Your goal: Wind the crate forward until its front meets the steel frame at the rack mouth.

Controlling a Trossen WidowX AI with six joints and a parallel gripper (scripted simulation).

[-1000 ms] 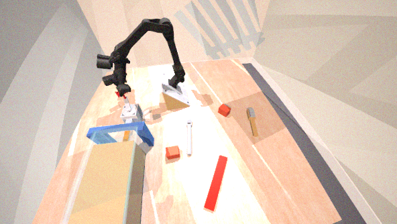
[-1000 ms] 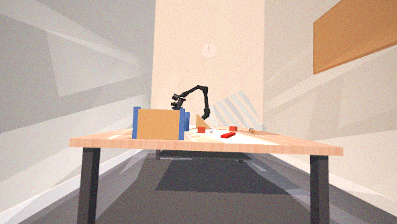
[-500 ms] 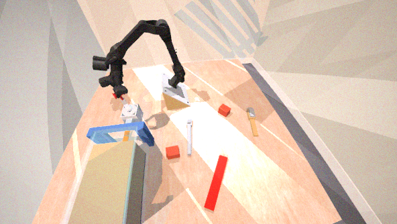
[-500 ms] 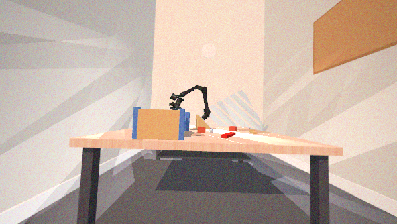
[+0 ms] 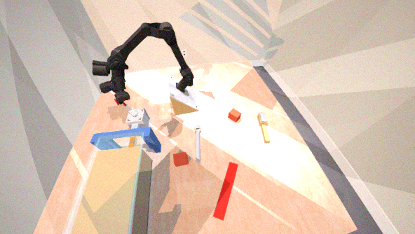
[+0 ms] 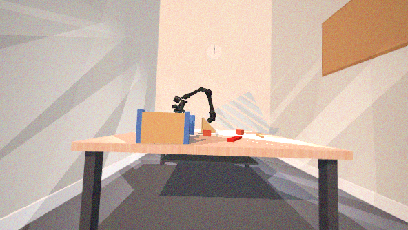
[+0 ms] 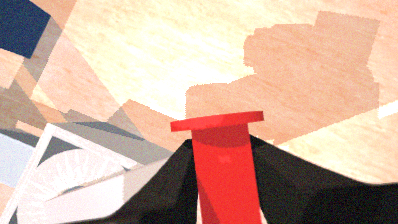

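Now: gripper tip 20 mm short of the grey crank arm, 40 mm to the right of it and 30 mm above it. From my gripper tip the other things lie so: blue steel frame (230 mm ahead, 70 mm to the left, 30 mm below); then grey winch (50 mm ahead, 70 mm to the left, 100 mm below); then red grip (10 mm behind, 10 mm to the left).
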